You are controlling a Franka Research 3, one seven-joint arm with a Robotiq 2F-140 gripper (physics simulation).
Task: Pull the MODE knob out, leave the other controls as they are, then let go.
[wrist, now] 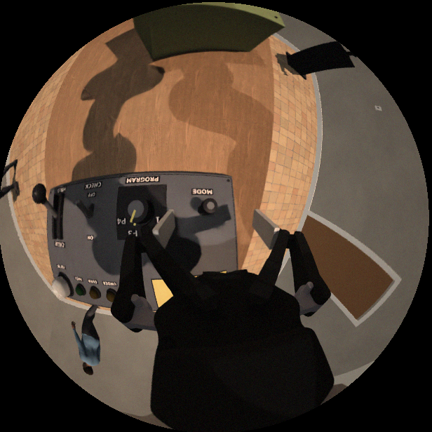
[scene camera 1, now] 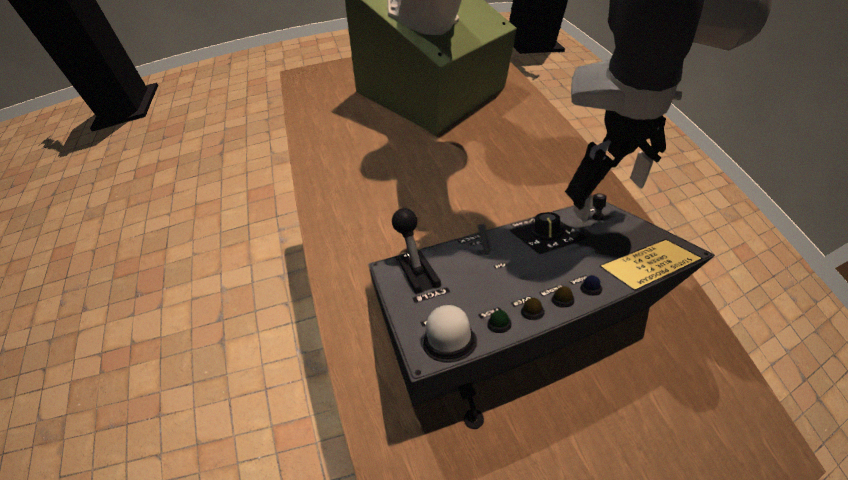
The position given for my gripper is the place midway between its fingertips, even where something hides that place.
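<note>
Scene camera 1: my gripper [scene camera 1: 609, 198], a cycle lever [scene camera 1: 404, 221]. Wrist view: my gripper [wrist: 214, 217] too.
</note>
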